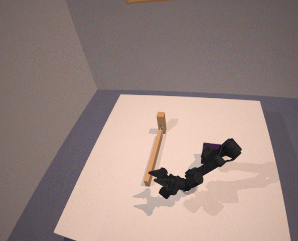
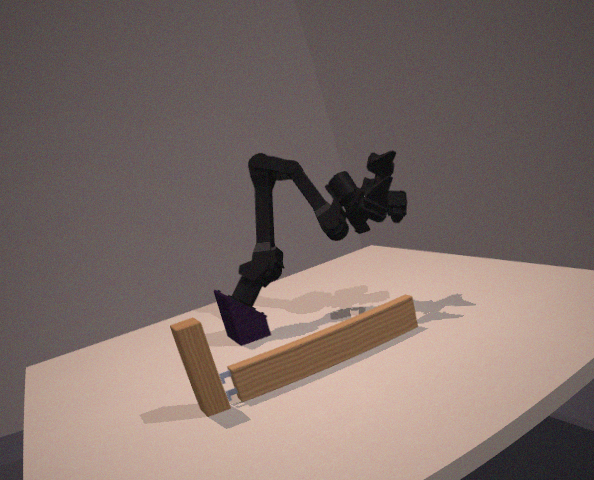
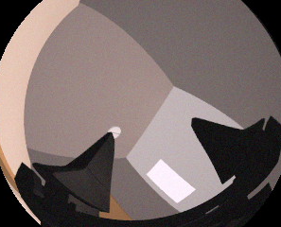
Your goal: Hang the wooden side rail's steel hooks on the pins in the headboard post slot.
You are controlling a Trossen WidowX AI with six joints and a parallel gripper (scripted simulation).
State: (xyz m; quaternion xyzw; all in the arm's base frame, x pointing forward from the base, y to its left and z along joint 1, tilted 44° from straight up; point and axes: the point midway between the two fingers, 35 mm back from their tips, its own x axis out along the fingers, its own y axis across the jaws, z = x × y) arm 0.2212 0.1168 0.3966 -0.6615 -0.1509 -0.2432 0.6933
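Right now the headboard post is 15 cm ahead of my gripper tip, 53 cm to the right of it and 25 cm below it.
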